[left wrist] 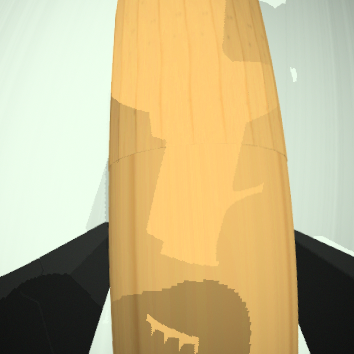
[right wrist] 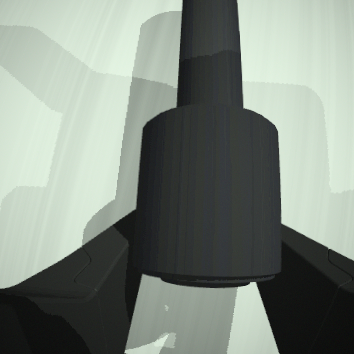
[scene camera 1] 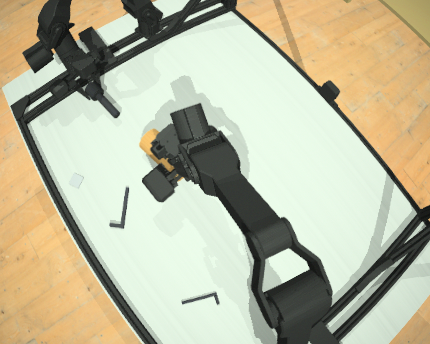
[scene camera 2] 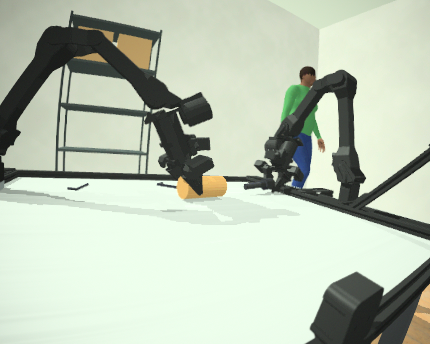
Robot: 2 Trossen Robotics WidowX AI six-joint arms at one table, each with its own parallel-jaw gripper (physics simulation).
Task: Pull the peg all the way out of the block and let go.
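Frame: origin at the left arm's base, x up, y left, z back, level; metres.
Where they show: left gripper, fingertip midpoint: (left wrist: pixel 197 237) (scene camera 2: pixel 194 191); right gripper, fingertip midpoint: (right wrist: pixel 196 222) (scene camera 1: pixel 95 95) (scene camera 2: pixel 267 191); right arm's base, origin of the base link: (scene camera 1: pixel 148 29) (scene camera 2: pixel 347 202).
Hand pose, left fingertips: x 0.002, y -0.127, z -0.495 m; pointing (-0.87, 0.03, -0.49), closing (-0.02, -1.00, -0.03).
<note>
After its pixels a point has its place.
The block, a light wooden cylinder (scene camera 1: pixel 148 140) @[x 0.040, y -0.111, z -0.560 m] (scene camera 2: pixel 216 186) @[x 0.019, y -0.150, z -0.544 m] (left wrist: pixel 195 100) @[x 0.041, y -0.121, z -0.527 m], lies on its side at the white table top. My left gripper (scene camera 1: pixel 171 162) @[x 0.002, y -0.127, z -0.495 m] (scene camera 2: pixel 196 185) @[x 0.002, y -0.127, z -0.495 m] (left wrist: pixel 197 237) @[x 0.002, y -0.127, z -0.495 m] is shut on it, one finger on each side. The peg, dark grey with a thick handle (right wrist: pixel 210 190) @[x 0.031, y -0.095, z -0.789 m] and a thinner shaft (scene camera 1: pixel 111 108) @[x 0.017, y -0.097, z -0.705 m] (scene camera 2: pixel 256 185) @[x 0.010, y -0.106, z -0.725 m] (right wrist: pixel 210 75) @[x 0.020, y -0.096, z -0.756 m], is clear of the block, with a gap between its tip and the block's end in both scene views. My right gripper (scene camera 1: pixel 93 90) @[x -0.013, y -0.092, z -0.794 m] (scene camera 2: pixel 276 184) (right wrist: pixel 196 222) @[x -0.013, y -0.092, z -0.794 m] is shut on the peg's handle. The block's hole does not show.
Two black L-shaped pieces (scene camera 1: pixel 124 207) @[x -0.011, y 0.023, z -0.490 m] (scene camera 1: pixel 201 298) @[x -0.013, y 0.025, z -0.226 m] and a pale square (scene camera 1: pixel 76 180) @[x -0.016, y 0.078, z -0.623 m] lie on the table top. Black frame rails (scene camera 1: pixel 87 250) @[x 0.000, y 0.153, z -0.464 m] (scene camera 2: pixel 100 175) @[x -0.008, y 0.167, z -0.290 m] run along its edges. A shelf unit (scene camera 2: pixel 102 108) and a person in green (scene camera 2: pixel 296 100) stand beyond the table.
</note>
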